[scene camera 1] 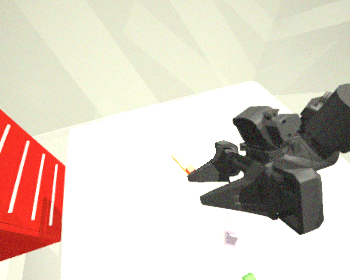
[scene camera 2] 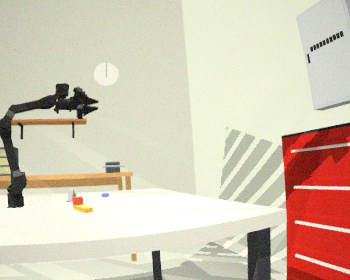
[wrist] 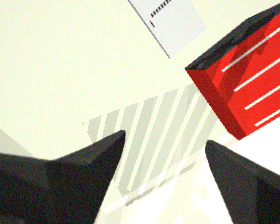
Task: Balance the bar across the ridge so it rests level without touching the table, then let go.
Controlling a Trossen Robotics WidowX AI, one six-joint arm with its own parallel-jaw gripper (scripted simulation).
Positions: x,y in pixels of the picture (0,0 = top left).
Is my gripper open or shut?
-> Open.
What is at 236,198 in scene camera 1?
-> My gripper.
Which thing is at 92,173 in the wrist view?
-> My gripper.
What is my gripper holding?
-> Nothing.
